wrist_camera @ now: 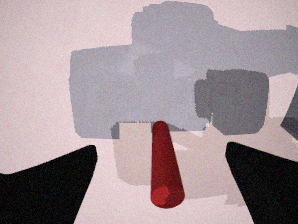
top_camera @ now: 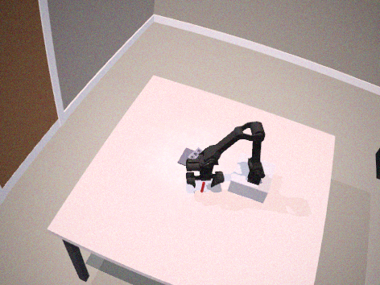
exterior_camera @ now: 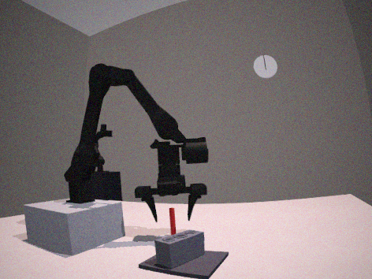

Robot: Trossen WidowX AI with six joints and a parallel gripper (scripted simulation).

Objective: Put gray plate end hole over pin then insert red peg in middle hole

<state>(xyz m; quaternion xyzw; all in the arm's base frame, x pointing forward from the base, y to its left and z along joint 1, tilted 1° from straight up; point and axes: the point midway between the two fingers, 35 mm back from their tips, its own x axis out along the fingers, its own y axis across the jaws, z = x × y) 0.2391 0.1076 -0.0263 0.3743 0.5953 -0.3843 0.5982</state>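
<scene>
Right now the red peg is right at my gripper tip. From my gripper tip the other things lie so: dark flat base (170 mm to the right, 110 mm ahead, 30 mm below); then gray plate (180 mm to the right, 100 mm ahead).
</scene>
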